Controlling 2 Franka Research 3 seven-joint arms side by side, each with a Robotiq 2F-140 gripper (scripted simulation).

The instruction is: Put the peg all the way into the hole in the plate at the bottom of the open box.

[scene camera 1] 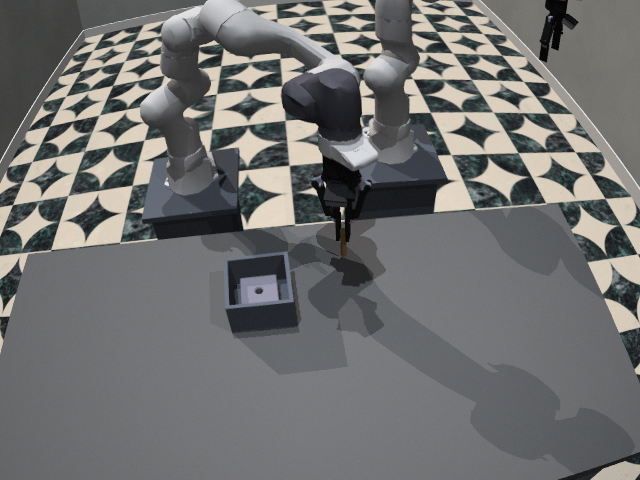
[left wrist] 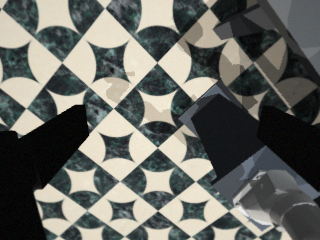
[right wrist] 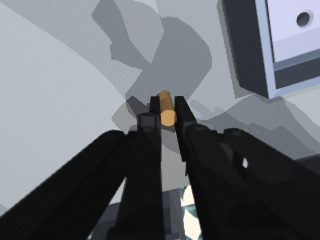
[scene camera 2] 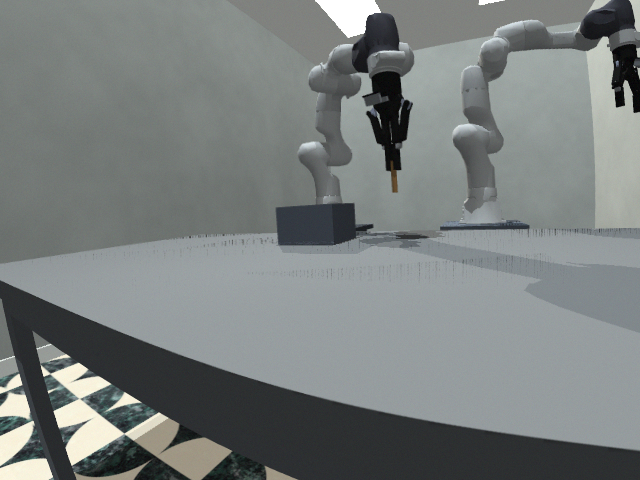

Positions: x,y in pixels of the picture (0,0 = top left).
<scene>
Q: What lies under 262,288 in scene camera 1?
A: A pale plate.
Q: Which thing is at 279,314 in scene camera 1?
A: A dark blue-grey box.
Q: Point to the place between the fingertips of my right gripper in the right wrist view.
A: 166,110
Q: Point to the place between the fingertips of my left gripper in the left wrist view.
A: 173,121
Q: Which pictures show my right gripper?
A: Scene camera 1, the right wrist view and scene camera 2 only.
</scene>
